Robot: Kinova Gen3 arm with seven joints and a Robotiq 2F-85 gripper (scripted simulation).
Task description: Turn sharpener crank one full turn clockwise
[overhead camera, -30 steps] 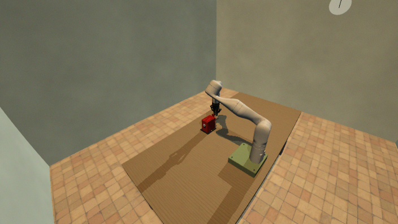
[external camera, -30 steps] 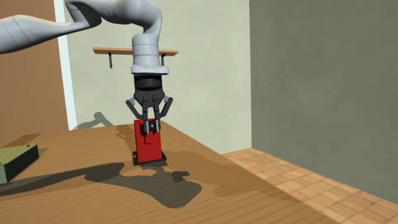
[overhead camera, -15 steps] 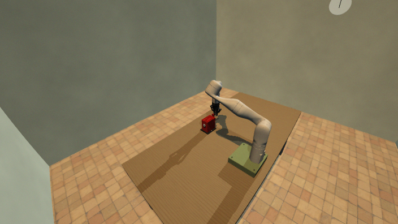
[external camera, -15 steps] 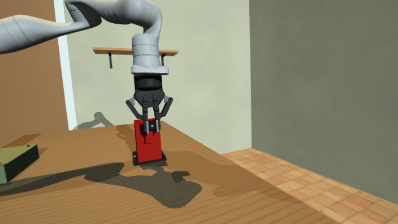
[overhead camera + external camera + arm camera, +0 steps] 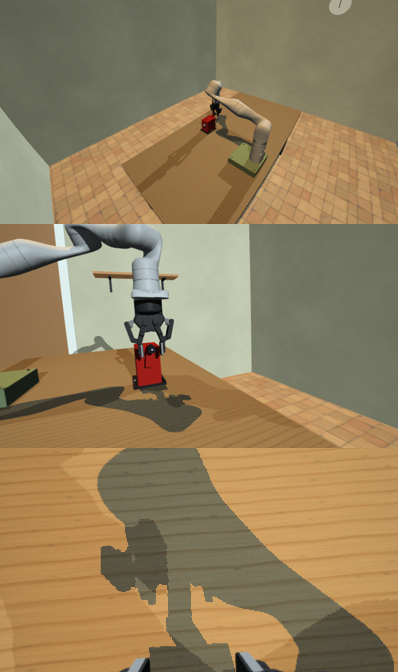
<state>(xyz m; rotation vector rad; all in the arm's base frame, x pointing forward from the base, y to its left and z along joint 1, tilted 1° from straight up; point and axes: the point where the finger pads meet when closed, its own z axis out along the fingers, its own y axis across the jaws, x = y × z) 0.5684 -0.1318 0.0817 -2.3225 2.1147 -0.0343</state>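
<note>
Right now my hand is 1 cm to the right of the black crank knob.
</note>
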